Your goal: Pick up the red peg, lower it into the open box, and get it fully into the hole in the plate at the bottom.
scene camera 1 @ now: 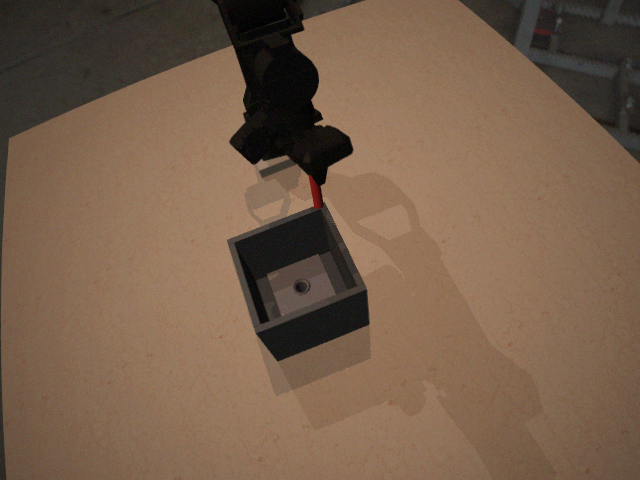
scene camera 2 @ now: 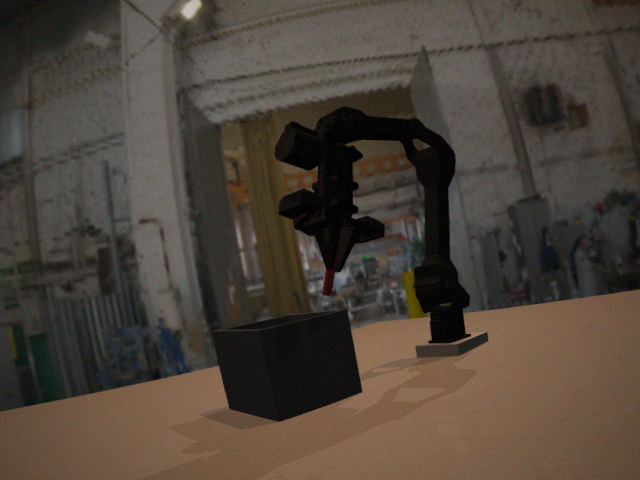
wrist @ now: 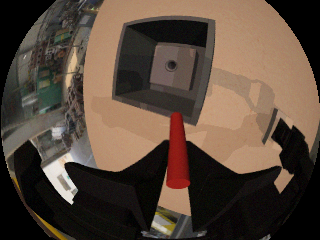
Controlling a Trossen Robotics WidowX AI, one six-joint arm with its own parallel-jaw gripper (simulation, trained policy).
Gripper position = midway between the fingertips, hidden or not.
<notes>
In view: the gripper (scene camera 1: 319, 182), a red peg (wrist: 178, 173), a dark box (scene camera 2: 278, 368) and a plate (scene camera 1: 301, 284).
The dark box is seen too in scene camera 1 (scene camera 1: 260, 251) and in the wrist view (wrist: 133, 65). The plate is seen too in the wrist view (wrist: 176, 66). The gripper shows as well in scene camera 2 (scene camera 2: 333, 270) and in the wrist view (wrist: 176, 144). Scene camera 2 does not show the plate, which is hidden by the dark box.
</notes>
